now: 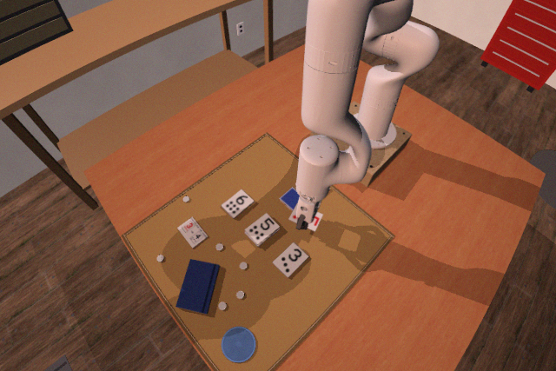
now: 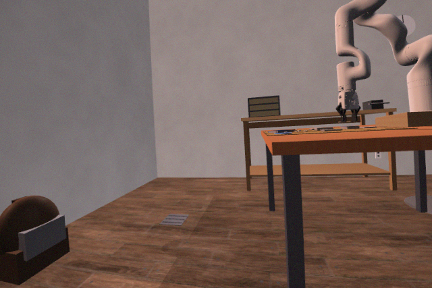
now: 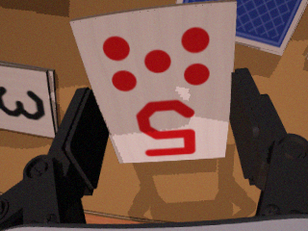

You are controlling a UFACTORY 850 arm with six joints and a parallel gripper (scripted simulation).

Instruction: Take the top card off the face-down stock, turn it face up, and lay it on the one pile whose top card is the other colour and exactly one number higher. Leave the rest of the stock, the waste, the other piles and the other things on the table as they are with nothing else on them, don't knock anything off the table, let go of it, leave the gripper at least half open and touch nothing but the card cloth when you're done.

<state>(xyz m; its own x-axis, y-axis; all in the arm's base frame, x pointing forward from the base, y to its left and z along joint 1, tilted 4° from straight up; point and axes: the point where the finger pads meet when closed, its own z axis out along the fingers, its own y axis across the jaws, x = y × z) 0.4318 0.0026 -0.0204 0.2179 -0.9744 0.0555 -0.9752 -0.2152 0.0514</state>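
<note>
The black 6 card lies 210 mm to the right of my hand, 80 mm ahead of it and 50 mm below it. The rest, counted from my hand: red 5 card (10 mm below); then black 5 card (100 mm ahead, 90 mm to the right, 40 mm below); then black 3 card (120 mm ahead, 50 mm below, 40 mm to the left).
</note>
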